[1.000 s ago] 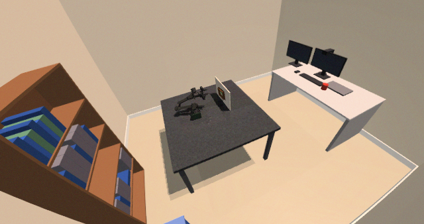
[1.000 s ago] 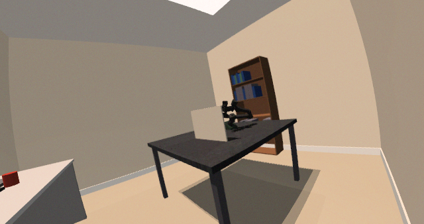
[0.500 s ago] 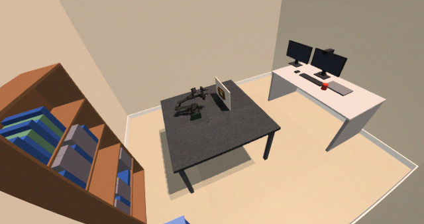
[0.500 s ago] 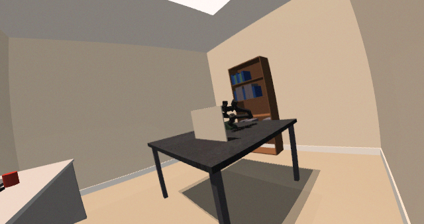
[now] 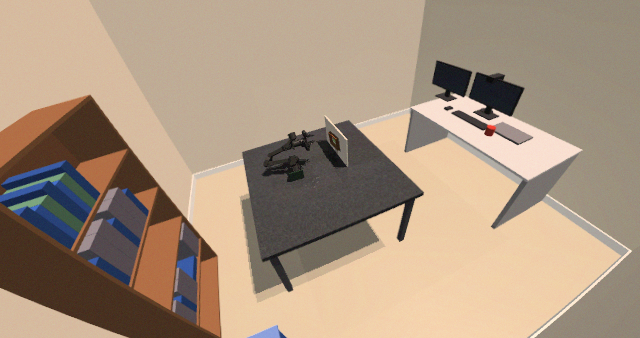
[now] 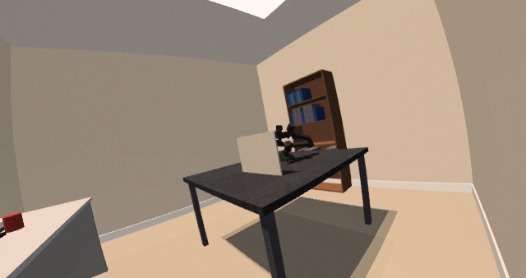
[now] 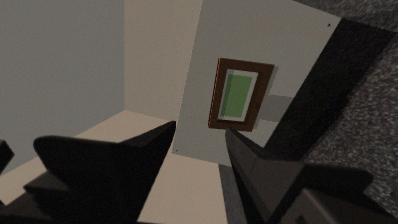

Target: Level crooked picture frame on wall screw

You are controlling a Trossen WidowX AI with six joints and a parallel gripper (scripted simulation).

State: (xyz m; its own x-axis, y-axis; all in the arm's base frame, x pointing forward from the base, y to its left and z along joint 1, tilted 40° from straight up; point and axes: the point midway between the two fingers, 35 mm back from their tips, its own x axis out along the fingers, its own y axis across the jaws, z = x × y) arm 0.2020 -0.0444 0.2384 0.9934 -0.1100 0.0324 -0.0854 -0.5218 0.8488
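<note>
My gripper tip is 190 mm short of the picture frame, 20 mm to the left of it and 90 mm above it.
</note>
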